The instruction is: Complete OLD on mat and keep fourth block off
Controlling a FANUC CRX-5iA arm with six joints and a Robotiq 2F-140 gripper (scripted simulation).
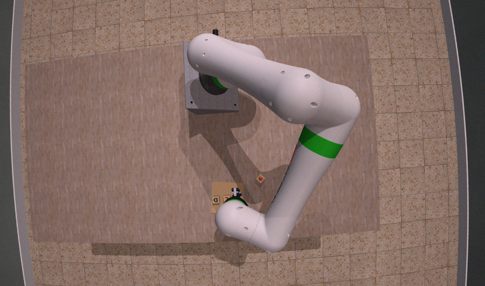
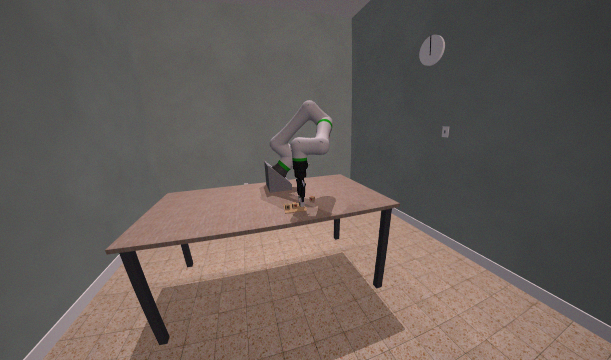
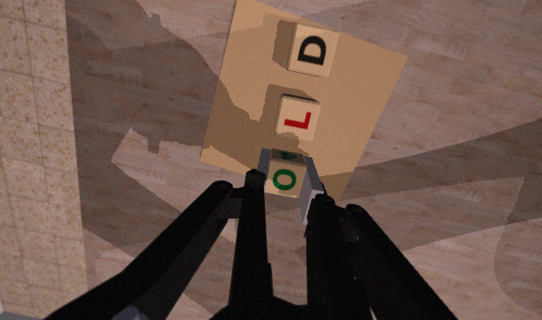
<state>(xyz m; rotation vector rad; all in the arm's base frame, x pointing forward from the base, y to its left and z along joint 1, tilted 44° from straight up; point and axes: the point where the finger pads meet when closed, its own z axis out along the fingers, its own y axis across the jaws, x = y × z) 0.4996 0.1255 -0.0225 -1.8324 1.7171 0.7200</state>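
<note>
Right now my hand is 5 cm to the left of the mat and 4 cm above it. Round my hand: block: 10 cm to the right, 2 cm below, 1 cm ahead.
</note>
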